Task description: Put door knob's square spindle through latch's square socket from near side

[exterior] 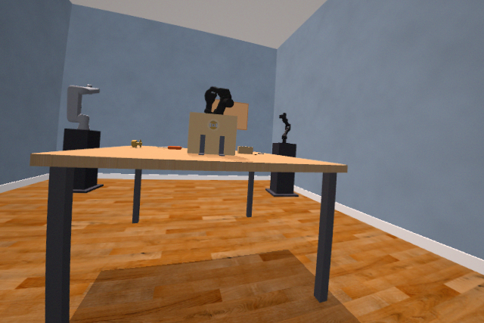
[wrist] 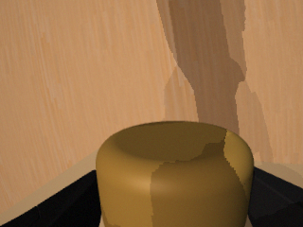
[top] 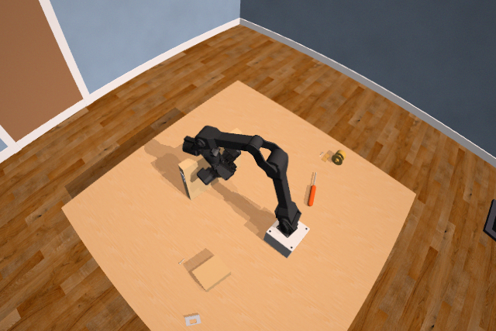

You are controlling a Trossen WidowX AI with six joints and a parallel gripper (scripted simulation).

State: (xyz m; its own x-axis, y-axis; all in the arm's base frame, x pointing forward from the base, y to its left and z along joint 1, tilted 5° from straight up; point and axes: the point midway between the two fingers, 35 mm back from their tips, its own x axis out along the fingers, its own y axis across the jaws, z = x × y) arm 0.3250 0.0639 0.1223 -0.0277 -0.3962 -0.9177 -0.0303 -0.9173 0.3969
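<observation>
Now: hand 80 mm short of the square socket, 10 mm to the left of it and 30 mm above it. Round my hand: upright wooden slab (80 mm ahead, 10 mm to the right, 50 mm below); then orange screwdriver (270 mm behind, 340 mm to the right, 200 mm below); then small wood block (260 mm behind, 280 mm to the left, 180 mm below).
</observation>
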